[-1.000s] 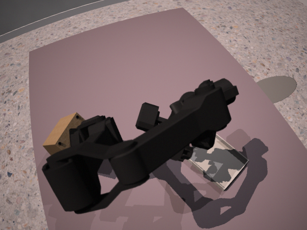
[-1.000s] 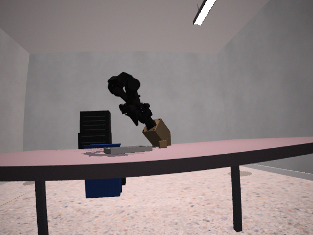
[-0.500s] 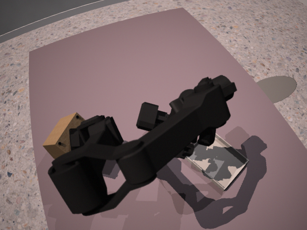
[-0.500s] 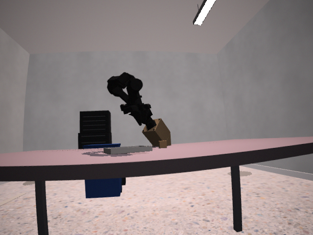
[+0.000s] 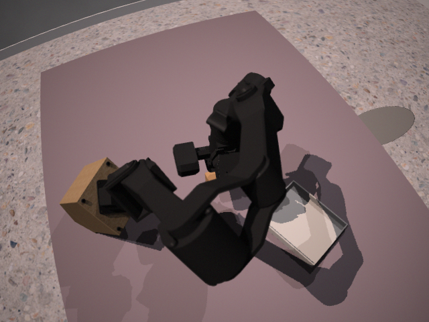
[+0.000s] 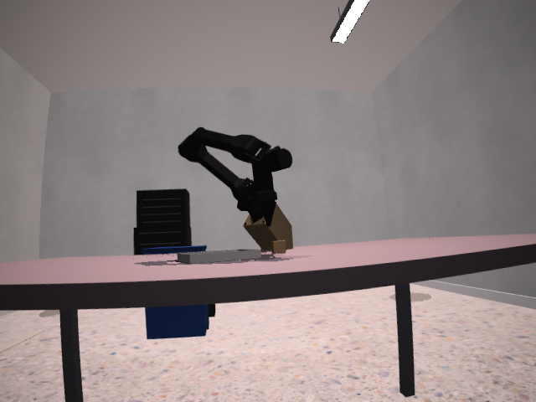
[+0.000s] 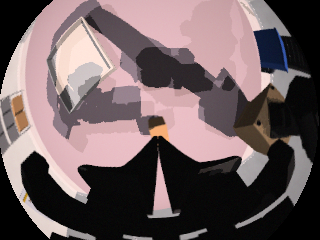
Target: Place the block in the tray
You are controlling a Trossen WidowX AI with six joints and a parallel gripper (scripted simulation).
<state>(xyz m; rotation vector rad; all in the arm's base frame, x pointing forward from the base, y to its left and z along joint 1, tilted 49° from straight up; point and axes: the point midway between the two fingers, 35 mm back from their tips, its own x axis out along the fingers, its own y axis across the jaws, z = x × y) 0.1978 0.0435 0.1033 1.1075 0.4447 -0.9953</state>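
The brown block is 30 mm to the left of my hand and 100 mm below it. The rest, counted from my hand: white tray (120 mm ahead, 160 mm to the right, 110 mm below).
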